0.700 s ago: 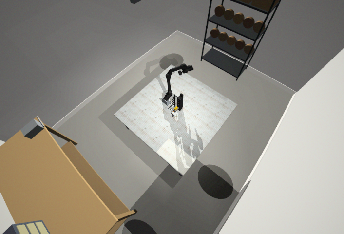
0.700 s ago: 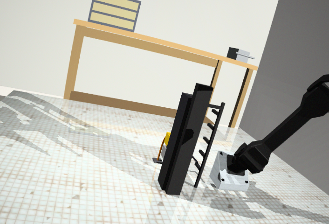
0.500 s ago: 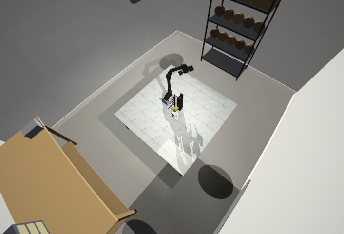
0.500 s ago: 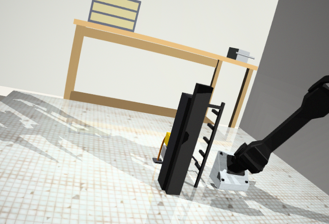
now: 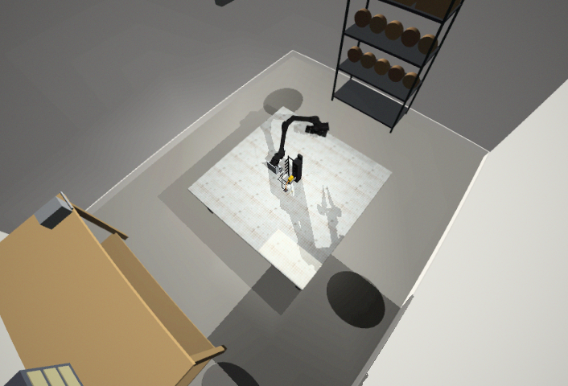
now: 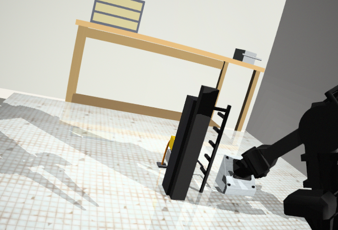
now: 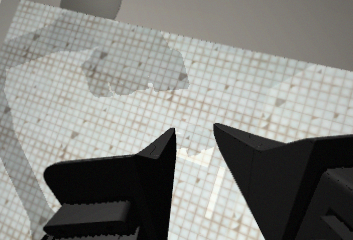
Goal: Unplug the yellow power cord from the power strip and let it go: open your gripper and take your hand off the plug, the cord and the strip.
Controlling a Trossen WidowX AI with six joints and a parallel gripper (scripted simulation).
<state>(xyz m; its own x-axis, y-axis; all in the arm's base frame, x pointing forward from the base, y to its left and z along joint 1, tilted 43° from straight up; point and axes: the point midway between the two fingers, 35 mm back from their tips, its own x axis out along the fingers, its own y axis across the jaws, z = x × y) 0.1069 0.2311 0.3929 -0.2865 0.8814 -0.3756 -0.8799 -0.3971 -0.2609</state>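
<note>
My gripper tip is 45 cm to the left of the yellow plug, 13 cm short of it and 5 cm above it.
</note>
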